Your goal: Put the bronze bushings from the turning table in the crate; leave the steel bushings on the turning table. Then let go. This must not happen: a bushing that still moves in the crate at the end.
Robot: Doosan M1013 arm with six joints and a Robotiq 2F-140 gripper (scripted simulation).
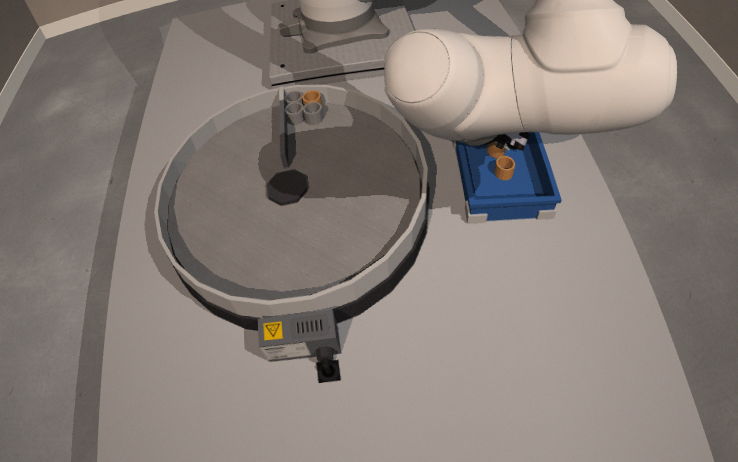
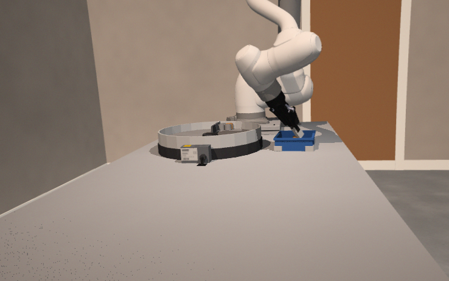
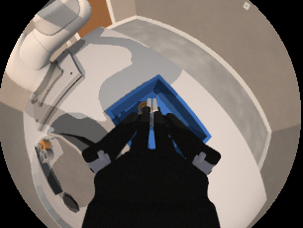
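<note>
Right now the blue crate is 30 mm ahead of my hand, 10 mm to the right of it and 30 mm below it.
</note>
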